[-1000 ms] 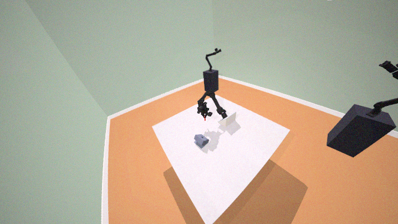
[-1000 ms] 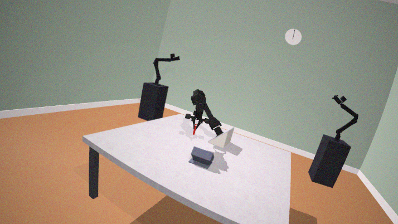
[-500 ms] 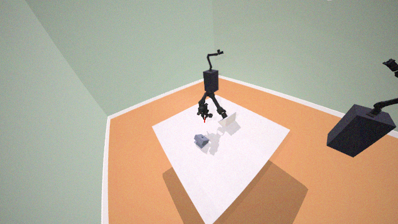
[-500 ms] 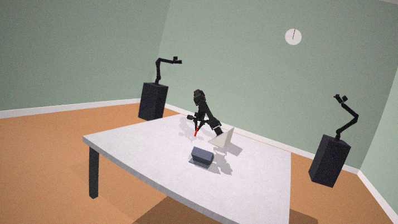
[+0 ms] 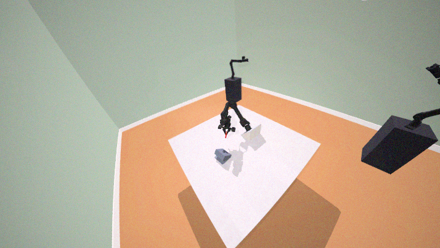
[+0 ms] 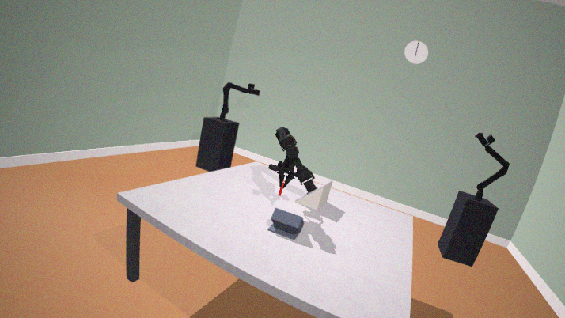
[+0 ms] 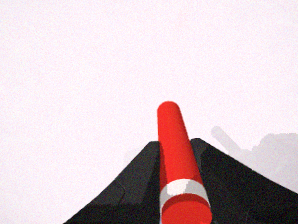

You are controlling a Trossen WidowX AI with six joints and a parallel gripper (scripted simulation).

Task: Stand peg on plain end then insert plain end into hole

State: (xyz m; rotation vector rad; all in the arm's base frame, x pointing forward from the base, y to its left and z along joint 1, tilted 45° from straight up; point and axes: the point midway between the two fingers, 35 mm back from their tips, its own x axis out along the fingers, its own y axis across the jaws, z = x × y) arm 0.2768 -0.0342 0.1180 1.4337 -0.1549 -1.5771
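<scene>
Right now my gripper tip is 170 mm short of the sloped panel, 120 mm to the right of it and 80 mm above it. Round my gripper tip: red peg: 20 mm above.
</scene>
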